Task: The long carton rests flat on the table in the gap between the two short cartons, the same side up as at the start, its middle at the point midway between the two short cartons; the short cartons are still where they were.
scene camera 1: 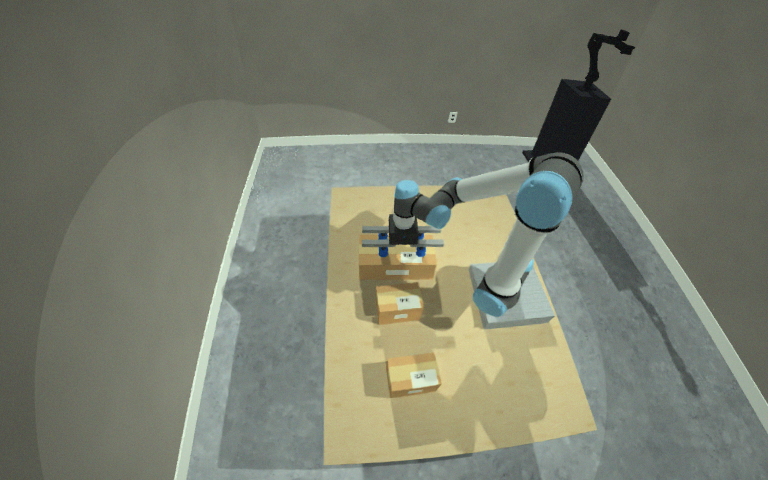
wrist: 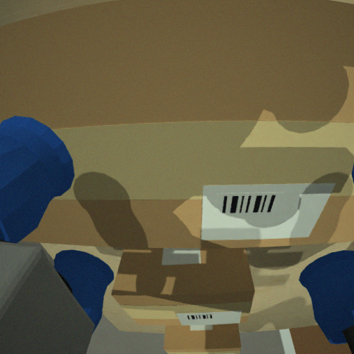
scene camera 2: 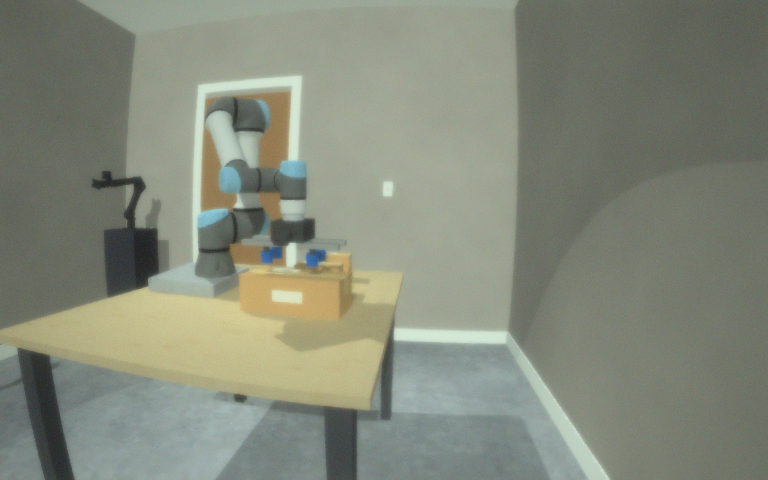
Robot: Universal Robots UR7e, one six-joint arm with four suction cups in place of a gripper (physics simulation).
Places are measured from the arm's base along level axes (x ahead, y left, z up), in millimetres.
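Pixels of known places: hand, tool point: (scene camera 1: 401, 246) (scene camera 2: 293, 261); arm's base, link origin: (scene camera 2: 215, 272).
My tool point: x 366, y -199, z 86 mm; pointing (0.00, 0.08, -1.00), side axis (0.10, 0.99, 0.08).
Note:
Ahead of a thing's pixels: the offset from my tool point to its middle. Level surfaces: height alone.
The long carton @(dx +12, dy -14, dz -86 mm) (scene camera 1: 397, 266) (scene camera 2: 260, 293) (wrist: 175, 65) lies flat on the table, label side up, outside the gap, at the top of the row in scene camera 1. One short carton @(dx +35, dy +195, dz -86 mm) (scene camera 1: 390, 312) (wrist: 185, 282) is beside it, a little apart. The other short carton @(dx +29, dy +465, dz -86 mm) (scene camera 1: 400, 370) (scene camera 2: 343, 260) (wrist: 200, 339) is farther down the row, with a wider gap between the two short ones. My gripper (scene camera 1: 402, 244) (scene camera 2: 292, 255) is open, its four blue suction cups a little above the long carton's top and holding nothing. Its bars run along the carton's length. The carton partly hides the short ones in scene camera 2.
The wooden table @(dz -139 mm) (scene camera 1: 351, 430) (scene camera 2: 186, 345) carries the cartons. The arm's grey base plate (scene camera 1: 518, 322) (scene camera 2: 181, 283) is to the right of the row in scene camera 1. A dark pedestal (scene camera 1: 572, 118) (scene camera 2: 130, 260) with a small black arm stands beyond the table.

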